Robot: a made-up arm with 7 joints.
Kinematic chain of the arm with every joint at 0, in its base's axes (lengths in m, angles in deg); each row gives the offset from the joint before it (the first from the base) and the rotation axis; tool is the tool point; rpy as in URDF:
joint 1: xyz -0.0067 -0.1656 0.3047 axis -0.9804 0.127 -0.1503
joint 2: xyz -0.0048 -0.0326 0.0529 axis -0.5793 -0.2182 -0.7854
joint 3: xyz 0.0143 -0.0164 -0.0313 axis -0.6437 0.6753 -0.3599
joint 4: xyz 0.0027 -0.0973 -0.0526 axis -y
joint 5: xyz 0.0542 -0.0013 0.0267 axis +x
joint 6: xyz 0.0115 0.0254 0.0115 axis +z
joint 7: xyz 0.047 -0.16 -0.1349 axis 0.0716 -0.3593 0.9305
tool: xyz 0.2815 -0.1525 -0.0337 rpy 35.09 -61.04 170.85
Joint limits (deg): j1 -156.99..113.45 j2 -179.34..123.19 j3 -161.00..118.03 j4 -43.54..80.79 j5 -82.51..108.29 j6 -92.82..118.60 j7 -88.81..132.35
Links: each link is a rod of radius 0.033 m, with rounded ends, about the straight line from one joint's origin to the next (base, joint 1, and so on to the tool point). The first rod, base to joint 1, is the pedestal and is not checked.
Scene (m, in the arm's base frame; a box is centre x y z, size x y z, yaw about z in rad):
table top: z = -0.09
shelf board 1: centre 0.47 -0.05 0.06 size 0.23 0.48 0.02 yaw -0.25
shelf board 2: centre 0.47 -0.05 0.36 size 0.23 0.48 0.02 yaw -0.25
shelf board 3: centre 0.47 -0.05 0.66 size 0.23 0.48 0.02 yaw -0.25
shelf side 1: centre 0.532 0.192 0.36 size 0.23 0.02 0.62 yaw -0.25
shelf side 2: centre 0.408 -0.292 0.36 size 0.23 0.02 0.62 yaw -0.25
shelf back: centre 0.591 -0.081 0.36 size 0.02 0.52 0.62 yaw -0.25
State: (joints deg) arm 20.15 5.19 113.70 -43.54 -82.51 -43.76 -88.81
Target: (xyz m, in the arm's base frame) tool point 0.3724 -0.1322 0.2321
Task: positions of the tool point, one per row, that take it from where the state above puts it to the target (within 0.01 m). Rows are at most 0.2 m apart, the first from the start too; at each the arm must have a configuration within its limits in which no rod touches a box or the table.
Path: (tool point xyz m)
1: 0.3577 -0.0273 0.5516
2: 0.3208 0.0527 0.5296
3: 0.2917 0.1200 0.4616
4: 0.2733 0.1534 0.3570
5: 0.3364 0.0482 0.2483
6: 0.3724 -0.1322 0.2321

